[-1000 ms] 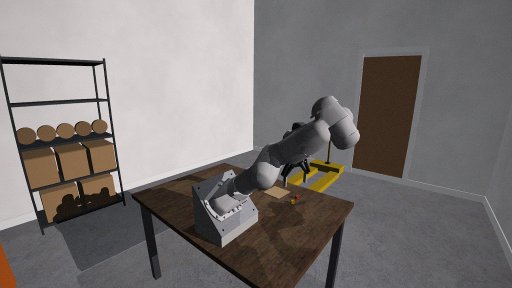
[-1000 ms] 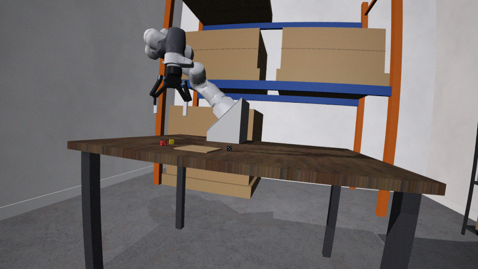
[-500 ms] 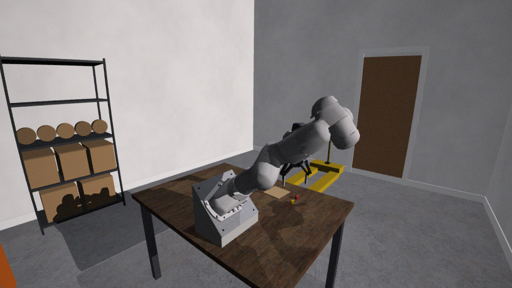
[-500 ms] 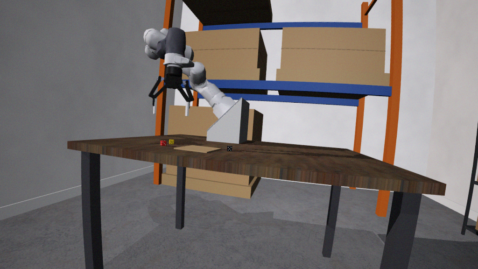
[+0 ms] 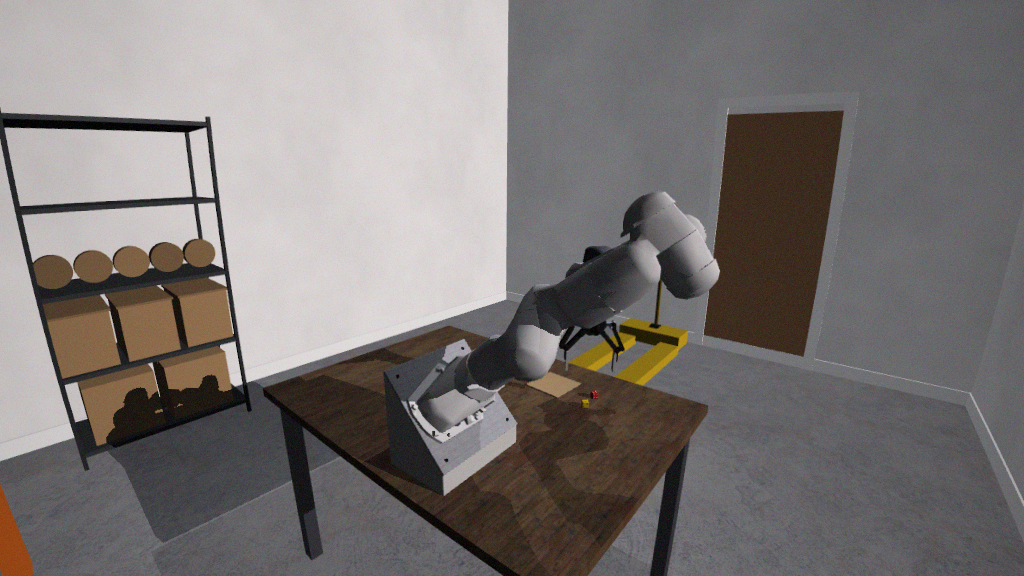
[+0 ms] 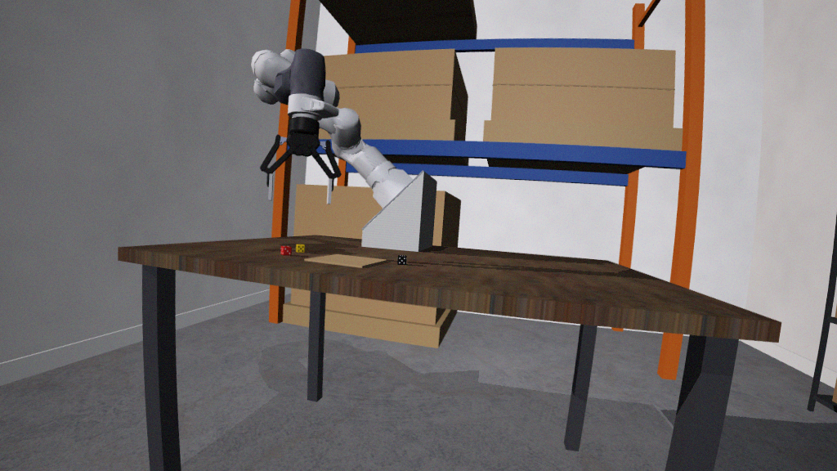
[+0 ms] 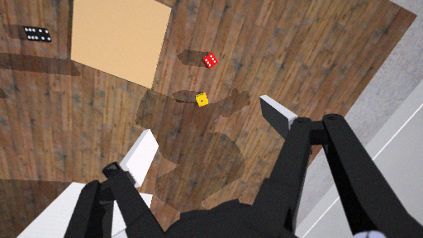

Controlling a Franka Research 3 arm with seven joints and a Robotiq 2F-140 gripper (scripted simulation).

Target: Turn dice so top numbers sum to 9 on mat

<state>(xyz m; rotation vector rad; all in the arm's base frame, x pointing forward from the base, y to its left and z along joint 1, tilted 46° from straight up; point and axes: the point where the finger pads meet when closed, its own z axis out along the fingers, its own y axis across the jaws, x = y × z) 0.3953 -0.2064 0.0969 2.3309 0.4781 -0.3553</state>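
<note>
Right now my hand is 130 mm above the yellow die, 10 mm to the right of it and 10 mm past it. Also, from my hand: red die 130 mm below, 70 mm ahead; black die 280 mm to the left, 130 mm below, 60 mm ahead; tan mat 160 mm to the left, 140 mm below, 80 mm ahead.
</note>
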